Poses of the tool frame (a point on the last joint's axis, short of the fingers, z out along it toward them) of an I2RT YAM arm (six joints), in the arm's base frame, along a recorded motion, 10 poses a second.
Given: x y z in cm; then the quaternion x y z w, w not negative.
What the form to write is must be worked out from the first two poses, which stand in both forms.
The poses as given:
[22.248, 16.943, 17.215, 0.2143, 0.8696, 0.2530, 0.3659]
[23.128, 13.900, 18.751, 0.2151, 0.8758, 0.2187, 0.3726]
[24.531, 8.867, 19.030, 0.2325, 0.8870, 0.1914, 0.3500]
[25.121, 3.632, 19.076, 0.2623, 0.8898, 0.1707, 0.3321]
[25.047, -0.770, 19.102, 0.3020, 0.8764, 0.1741, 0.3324]
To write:
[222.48, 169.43, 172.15, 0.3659, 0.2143, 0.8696, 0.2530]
[231.28, 139.00, 187.51, 0.3726, 0.2151, 0.8758, 0.2187]
[245.31, 88.67, 190.30, 0.3500, 0.2325, 0.8870, 0.1914]
[251.21, 36.32, 190.76, 0.3321, 0.2623, 0.8898, 0.1707]
[250.47, -7.70, 191.02, 0.3324, 0.3020, 0.8764, 0.1741]

